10 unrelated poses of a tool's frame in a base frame.
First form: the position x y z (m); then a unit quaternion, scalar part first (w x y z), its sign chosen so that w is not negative.
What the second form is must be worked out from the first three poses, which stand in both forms.
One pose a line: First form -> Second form
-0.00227 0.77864 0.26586 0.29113 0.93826 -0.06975 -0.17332 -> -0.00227 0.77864 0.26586 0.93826 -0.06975 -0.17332 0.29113
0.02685 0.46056 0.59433 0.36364 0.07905 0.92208 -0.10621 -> 0.02685 0.46056 0.59433 0.07905 0.92208 -0.10621 0.36364
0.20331 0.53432 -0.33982 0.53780 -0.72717 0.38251 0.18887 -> 0.20331 0.53432 -0.33982 -0.72717 0.38251 0.18887 0.53780
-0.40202 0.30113 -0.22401 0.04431 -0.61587 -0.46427 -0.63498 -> -0.40202 0.30113 -0.22401 -0.61587 -0.46427 -0.63498 0.04431
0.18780 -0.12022 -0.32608 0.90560 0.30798 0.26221 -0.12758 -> 0.18780 -0.12022 -0.32608 0.30798 0.26221 -0.12758 0.90560
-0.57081 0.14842 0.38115 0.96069 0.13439 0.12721 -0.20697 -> -0.57081 0.14842 0.38115 0.13439 0.12721 -0.20697 0.96069
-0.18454 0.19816 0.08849 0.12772 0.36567 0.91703 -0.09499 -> -0.18454 0.19816 0.08849 0.36567 0.91703 -0.09499 0.12772
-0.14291 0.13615 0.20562 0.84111 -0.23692 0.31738 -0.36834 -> -0.14291 0.13615 0.20562 -0.23692 0.31738 -0.36834 0.84111
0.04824 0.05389 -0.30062 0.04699 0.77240 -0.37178 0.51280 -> 0.04824 0.05389 -0.30062 0.77240 -0.37178 0.51280 0.04699
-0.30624 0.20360 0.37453 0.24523 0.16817 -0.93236 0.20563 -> -0.30624 0.20360 0.37453 0.16817 -0.93236 0.20563 0.24523
